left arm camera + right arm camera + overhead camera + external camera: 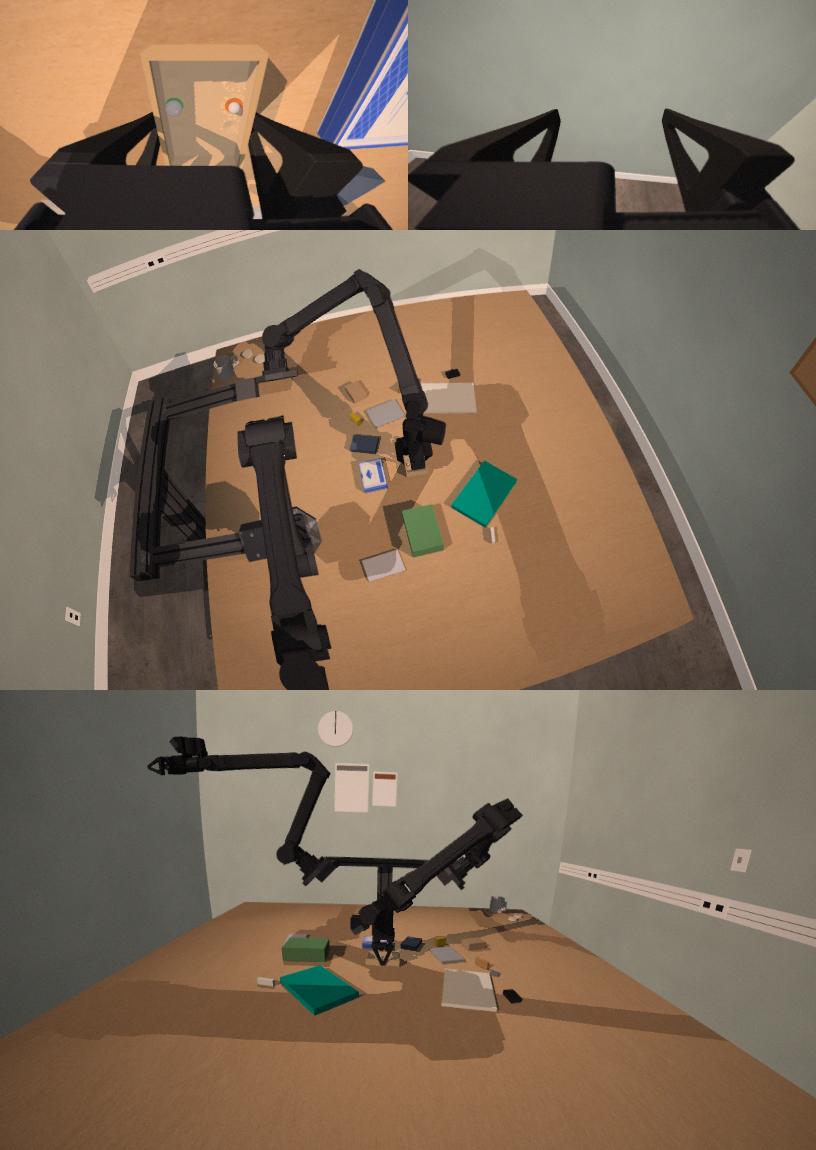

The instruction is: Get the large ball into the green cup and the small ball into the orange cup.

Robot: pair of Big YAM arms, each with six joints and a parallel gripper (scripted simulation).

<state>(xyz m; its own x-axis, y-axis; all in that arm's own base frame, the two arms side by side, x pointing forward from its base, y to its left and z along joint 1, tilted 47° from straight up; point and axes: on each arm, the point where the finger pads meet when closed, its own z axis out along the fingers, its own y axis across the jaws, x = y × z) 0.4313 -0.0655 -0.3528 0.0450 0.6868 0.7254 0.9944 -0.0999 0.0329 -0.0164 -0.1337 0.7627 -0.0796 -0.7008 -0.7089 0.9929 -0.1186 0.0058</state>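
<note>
My left gripper is now 10 mm above the covered wooden puzzle. Round my left hand: grey pad 230 mm to the left, 50 mm behind, 10 mm below; blue-and-white box 140 mm behind, 20 mm to the right; navy block 150 mm behind, 110 mm to the left.
</note>
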